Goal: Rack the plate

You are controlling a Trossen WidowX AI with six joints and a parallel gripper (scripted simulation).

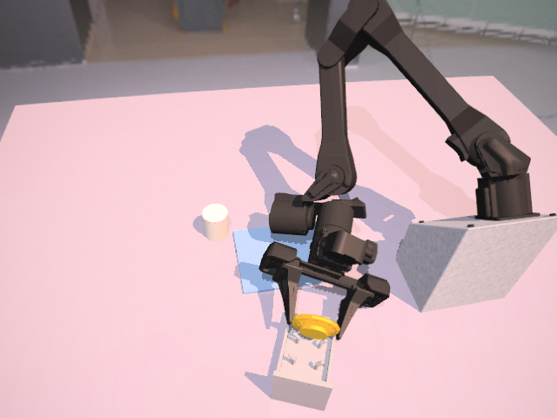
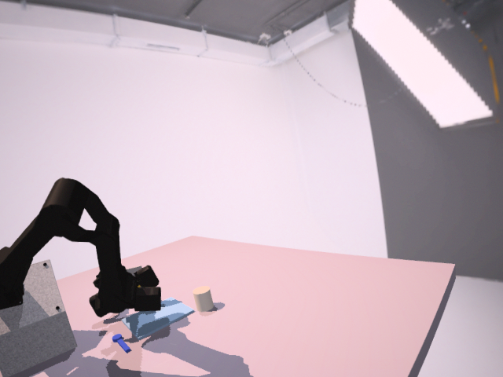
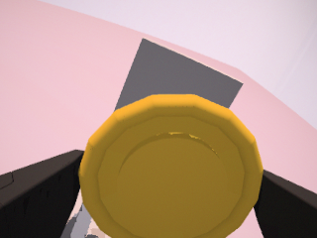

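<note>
Right now my gripper tip is 10 mm to the left of the yellow plate. The rest, counted from my gripper tip: blue spoon: 80 mm behind, 220 mm to the right, 50 mm below; dish rack: 10 mm ahead, 20 mm to the left, 30 mm below; light blue mat: 20 mm ahead, 170 mm to the right, 50 mm below.
</note>
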